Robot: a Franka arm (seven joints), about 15 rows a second.
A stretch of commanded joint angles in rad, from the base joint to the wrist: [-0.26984 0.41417 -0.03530 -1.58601 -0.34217 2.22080 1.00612]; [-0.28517 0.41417 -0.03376 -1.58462 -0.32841 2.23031 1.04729]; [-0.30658 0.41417 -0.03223 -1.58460 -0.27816 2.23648 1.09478]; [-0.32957 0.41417 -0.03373 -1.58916 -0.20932 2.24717 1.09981]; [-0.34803 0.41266 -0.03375 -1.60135 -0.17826 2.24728 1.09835]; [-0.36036 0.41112 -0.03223 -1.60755 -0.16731 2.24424 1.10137]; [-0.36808 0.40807 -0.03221 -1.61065 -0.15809 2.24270 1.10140]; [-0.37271 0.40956 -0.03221 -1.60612 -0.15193 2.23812 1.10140]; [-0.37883 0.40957 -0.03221 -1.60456 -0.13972 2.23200 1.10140]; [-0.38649 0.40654 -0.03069 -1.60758 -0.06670 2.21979 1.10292]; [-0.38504 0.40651 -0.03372 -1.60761 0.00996 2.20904 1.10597]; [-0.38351 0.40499 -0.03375 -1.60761 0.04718 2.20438 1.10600]
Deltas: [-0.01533 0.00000 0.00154 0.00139 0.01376 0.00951 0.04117]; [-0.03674 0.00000 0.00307 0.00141 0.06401 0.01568 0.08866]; [-0.05973 0.00000 0.00157 -0.00315 0.13285 0.02637 0.09369]; [-0.07819 -0.00151 0.00155 -0.01534 0.16391 0.02648 0.09223]; [-0.09052 -0.00305 0.00307 -0.02154 0.17486 0.02344 0.09525]; [-0.09824 -0.00610 0.00309 -0.02464 0.18408 0.02190 0.09528]; [-0.10287 -0.00461 0.00309 -0.02011 0.19024 0.01732 0.09528]; [-0.10899 -0.00460 0.00309 -0.01855 0.20245 0.01120 0.09528]; [-0.11665 -0.00763 0.00461 -0.02157 0.27547 -0.00101 0.09680]; [-0.11520 -0.00766 0.00158 -0.02160 0.35213 -0.01176 0.09985]; [-0.11367 -0.00918 0.00155 -0.02160 0.38935 -0.01642 0.09988]
